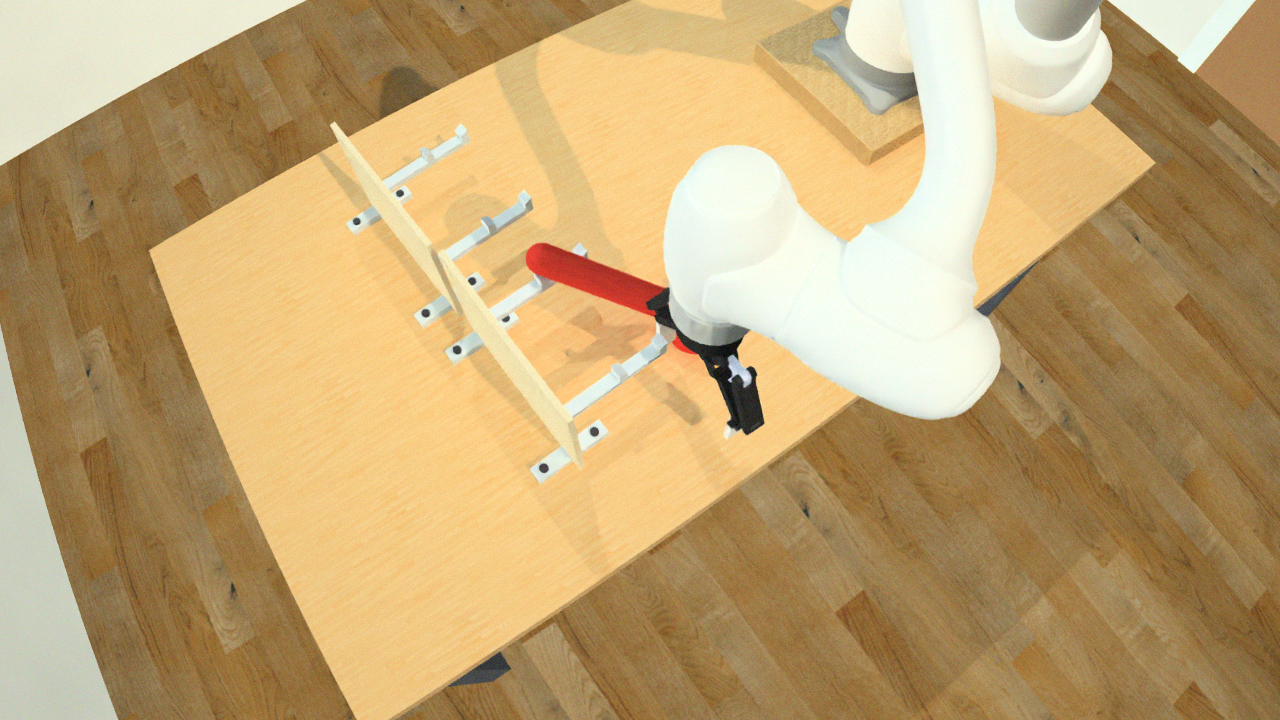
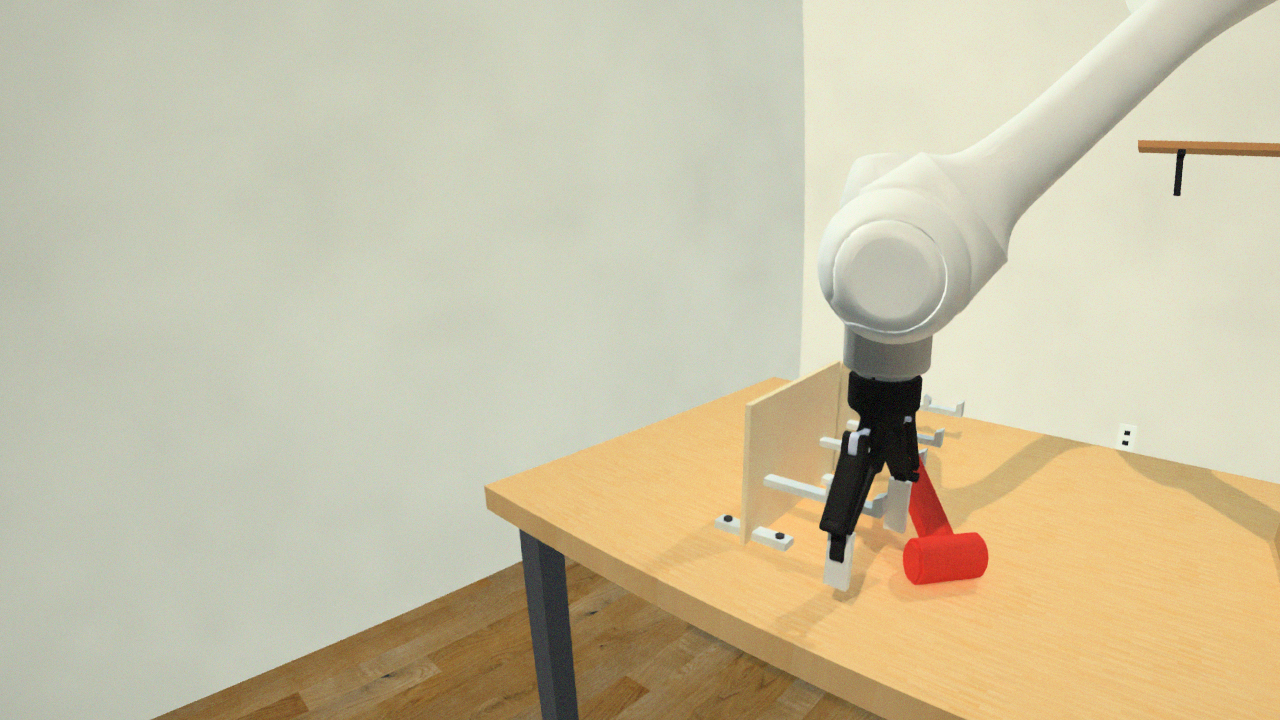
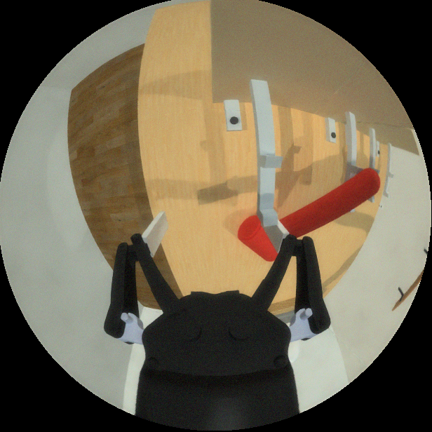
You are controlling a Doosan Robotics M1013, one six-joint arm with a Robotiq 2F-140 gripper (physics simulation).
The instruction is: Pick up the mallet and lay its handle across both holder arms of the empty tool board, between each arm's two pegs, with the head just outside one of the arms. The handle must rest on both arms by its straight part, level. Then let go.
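Frame: origin at the arm's base, x ahead, y left, z up, level; centimetres.
Where they show: gripper, fingertip midpoint: (image 1: pixel 699 385) (image 2: pixel 867 555); arm's base, origin of the base link: (image 1: pixel 880 65).
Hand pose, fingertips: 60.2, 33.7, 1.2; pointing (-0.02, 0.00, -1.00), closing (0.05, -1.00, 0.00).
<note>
Things, the pixels of their centre, and the offset from my fingertips, as dx, dy, dz. Level surfaces: height alone.
- red mallet, body centre: (image 1: pixel 624 289) (image 2: pixel 917 490) +1.5, -16.0, +1.8
- second tool board, body centre: (image 1: pixel 430 198) (image 2: pixel 893 402) +18.0, -41.8, +3.8
- table, its level: dz -5.3
The red mallet (image 1: pixel 595 277) (image 2: pixel 945 557) (image 3: pixel 330 202) has its head low at the table, beside the near board's outer arm end. Its handle slants up over the other arm's outer end; contact there is unclear. The near tool board (image 1: pixel 510 353) (image 2: pixel 792 447) (image 3: pixel 300 50) has two pale pegged arms, the nearest arm (image 1: pixel 617 376) (image 2: pixel 796 486) (image 3: pixel 265 135) and a second arm (image 1: pixel 519 300) (image 3: pixel 351 135). My gripper (image 1: pixel 697 382) (image 2: pixel 867 546) (image 3: pixel 213 217) is open and empty, low over the table. One fingertip is close to the nearest arm's outer end and the mallet; contact is unclear.
A second tool board (image 1: pixel 384 210) stands in line behind, with its own two arms (image 1: pixel 425 165) (image 1: pixel 487 225). Dark-bolted feet (image 1: pixel 568 452) (image 2: pixel 753 531) hold the boards to the table (image 1: pixel 268 268) (image 2: pixel 626 501). The robot base sits on a wooden block (image 1: pixel 801 71).
</note>
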